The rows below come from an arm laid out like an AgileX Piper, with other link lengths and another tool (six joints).
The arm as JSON. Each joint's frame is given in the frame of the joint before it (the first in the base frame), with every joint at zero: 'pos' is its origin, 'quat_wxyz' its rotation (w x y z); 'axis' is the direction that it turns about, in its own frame. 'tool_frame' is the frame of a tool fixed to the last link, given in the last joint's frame.
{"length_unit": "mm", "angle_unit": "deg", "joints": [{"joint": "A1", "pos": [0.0, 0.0, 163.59], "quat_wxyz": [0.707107, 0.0, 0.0, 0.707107], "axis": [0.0, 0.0, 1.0]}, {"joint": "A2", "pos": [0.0, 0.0, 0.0], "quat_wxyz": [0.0, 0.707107, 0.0, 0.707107], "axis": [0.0, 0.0, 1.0]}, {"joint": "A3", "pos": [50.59, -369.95, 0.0], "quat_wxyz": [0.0, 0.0, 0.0, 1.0], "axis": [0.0, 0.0, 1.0]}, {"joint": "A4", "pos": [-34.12, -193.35, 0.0], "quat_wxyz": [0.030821, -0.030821, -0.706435, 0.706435], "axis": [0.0, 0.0, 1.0]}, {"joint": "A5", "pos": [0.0, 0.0, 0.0], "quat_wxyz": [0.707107, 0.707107, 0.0, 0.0], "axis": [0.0, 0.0, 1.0]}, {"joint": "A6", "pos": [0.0, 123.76, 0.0], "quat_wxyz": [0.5, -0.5, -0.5, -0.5], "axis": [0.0, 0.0, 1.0]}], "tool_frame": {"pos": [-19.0, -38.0, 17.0], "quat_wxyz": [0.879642, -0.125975, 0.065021, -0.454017]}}
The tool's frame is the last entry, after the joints.
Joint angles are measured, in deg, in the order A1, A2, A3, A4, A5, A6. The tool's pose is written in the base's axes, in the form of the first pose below.
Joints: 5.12, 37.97, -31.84, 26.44, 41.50, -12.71
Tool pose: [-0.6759 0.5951 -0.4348 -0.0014 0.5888 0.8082 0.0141 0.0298 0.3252]
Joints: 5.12, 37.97, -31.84, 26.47, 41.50, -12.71
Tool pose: [-0.6759 0.5954 -0.4344 -0.0014 0.5884 0.8086 0.0141 0.0298 0.3252]
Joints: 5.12, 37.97, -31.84, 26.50, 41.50, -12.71
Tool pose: [-0.6759 0.5956 -0.4341 -0.0013 0.5880 0.8089 0.0140 0.0299 0.3252]
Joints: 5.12, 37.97, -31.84, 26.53, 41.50, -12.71
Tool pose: [-0.6759 0.5958 -0.4337 -0.0013 0.5876 0.8092 0.0140 0.0300 0.3252]
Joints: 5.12, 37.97, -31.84, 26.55, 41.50, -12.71
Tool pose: [-0.6759 0.5960 -0.4335 -0.0013 0.5873 0.8094 0.0140 0.0300 0.3252]
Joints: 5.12, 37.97, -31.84, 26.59, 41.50, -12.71
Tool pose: [-0.6759 0.5963 -0.4331 -0.0012 0.5867 0.8098 0.0140 0.0301 0.3253]
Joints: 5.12, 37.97, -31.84, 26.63, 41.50, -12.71
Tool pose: [-0.6760 0.5966 -0.4326 -0.0012 0.5862 0.8102 0.0140 0.0302 0.3253]
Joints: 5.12, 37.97, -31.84, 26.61, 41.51, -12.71
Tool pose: [-0.6761 0.5964 -0.4327 -0.0011 0.5865 0.8100 0.0140 0.0301 0.3253]
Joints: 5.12, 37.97, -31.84, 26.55, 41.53, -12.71
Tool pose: [-0.6763 0.5958 -0.4332 -0.0010 0.5873 0.8093 0.0140 0.0300 0.3252]
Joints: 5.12, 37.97, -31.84, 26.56, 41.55, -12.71
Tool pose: [-0.6765 0.5958 -0.4329 -0.0009 0.5872 0.8094 0.0139 0.0301 0.3252]
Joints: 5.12, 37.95, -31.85, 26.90, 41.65, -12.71
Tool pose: [-0.6776 0.5978 -0.4284 0.0000 0.5825 0.8128 0.0136 0.0308 0.3253]
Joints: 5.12, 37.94, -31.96, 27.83, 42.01, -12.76
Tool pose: [-0.6814 0.6022 -0.4161 0.0020 0.5700 0.8217 0.0129 0.0329 0.3259]
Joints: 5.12, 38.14, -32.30, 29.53, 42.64, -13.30
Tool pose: [-0.6902 0.6041 -0.3983 0.0012 0.5514 0.8342 0.0126 0.0364 0.3277]
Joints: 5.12, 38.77, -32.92, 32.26, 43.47, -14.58
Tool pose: [-0.7052 0.6021 -0.3743 -0.0032 0.5252 0.8509 0.0138 0.0418 0.3313]
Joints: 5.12, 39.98, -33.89, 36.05, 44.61, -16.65
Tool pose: [-0.7276 0.5940 -0.3431 -0.0103 0.4906 0.8713 0.0168 0.0493 0.3371]
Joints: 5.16, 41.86, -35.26, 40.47, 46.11, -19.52
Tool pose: [-0.7569 0.5752 -0.3102 -0.0212 0.4528 0.8914 0.0223 0.0581 0.3451]
